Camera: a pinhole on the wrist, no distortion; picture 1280 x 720 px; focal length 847.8 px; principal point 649.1 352.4 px. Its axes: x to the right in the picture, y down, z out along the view. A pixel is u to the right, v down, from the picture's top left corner.
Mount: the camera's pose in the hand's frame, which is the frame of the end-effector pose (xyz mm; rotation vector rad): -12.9 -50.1 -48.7 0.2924 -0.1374 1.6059
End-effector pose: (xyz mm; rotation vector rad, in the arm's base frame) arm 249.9 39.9 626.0 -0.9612 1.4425 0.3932
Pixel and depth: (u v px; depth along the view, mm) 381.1 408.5 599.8
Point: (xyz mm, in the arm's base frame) 857.3 159.7 664.6
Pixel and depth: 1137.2 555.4 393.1
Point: 454.8 393.3 618.8
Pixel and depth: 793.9 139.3 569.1
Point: 682.8 304.1 409.1
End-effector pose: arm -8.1 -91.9 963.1 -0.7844 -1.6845 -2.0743
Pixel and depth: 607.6 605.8 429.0
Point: 25.3 303.0 806.2
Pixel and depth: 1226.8 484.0 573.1
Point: 254.2 462.4 1143.6
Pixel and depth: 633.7 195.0 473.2
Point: -133.4 340.8 955.1
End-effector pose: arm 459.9 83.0 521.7 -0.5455 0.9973 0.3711
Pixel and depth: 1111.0 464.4 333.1
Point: 650.2 299.0 675.9
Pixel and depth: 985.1 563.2 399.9
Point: 692.6 298.9 755.0
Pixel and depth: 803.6 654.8 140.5
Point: 537.2 84.9 623.0
